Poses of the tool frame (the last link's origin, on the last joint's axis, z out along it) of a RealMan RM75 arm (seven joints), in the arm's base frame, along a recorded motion.
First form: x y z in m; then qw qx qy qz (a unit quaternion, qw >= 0).
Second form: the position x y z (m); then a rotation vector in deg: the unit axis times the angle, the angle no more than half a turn. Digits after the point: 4 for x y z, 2 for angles.
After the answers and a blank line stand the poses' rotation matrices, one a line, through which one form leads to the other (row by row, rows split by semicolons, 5 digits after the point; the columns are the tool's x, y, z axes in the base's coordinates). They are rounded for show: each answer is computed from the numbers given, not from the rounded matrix.
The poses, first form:
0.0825, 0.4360, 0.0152, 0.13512, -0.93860, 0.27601, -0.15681
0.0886, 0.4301, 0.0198, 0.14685, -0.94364, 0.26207, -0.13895
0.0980, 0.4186, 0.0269, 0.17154, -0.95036, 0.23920, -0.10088
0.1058, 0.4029, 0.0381, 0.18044, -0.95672, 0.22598, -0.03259
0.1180, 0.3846, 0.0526, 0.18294, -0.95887, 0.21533, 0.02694
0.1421, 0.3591, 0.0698, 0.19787, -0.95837, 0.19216, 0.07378
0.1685, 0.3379, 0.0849, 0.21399, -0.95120, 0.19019, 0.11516
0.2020, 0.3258, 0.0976, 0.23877, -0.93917, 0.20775, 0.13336
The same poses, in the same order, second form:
0.0825, 0.4360, 0.0152, -155.80, 45.82, -26.03
0.0886, 0.4301, 0.0198, -155.60, 43.21, -22.91
0.0980, 0.4186, 0.0269, -154.58, 38.91, -16.41
0.1058, 0.4029, 0.0381, -154.86, 36.58, -5.28
0.1180, 0.3846, 0.0526, -155.00, 34.81, 4.35
0.1421, 0.3591, 0.0698, -153.67, 30.81, 11.83
0.1685, 0.3379, 0.0849, -151.21, 30.23, 18.31
0.2020, 0.3258, 0.0976, -147.37, 32.60, 20.93

0.79846 -0.47575 0.36895; -0.56050 -0.81112 0.16709; 0.21978 -0.34021 -0.91431
0.82403 -0.45379 0.33920; -0.53540 -0.81951 0.20432; 0.18527 -0.34997 -0.91826
0.86521 -0.42004 0.27381; -0.48926 -0.82672 0.27779; 0.10968 -0.37431 -0.92079
0.89574 -0.42064 0.14391; -0.44416 -0.83275 0.33053; -0.01919 -0.35999 -0.93276
0.90581 -0.42281 0.02712; -0.40309 -0.84033 0.36244; -0.13045 -0.33923 -0.93161
0.91526 -0.39752 -0.06537; -0.33912 -0.84784 0.40762; -0.21746 -0.35091 -0.91081
0.90113 -0.41110 -0.13768; -0.31253 -0.83607 0.45090; -0.30048 -0.36329 -0.88189
0.87811 -0.45391 -0.15129; -0.32654 -0.79966 0.50390; -0.34971 -0.39308 -0.85041

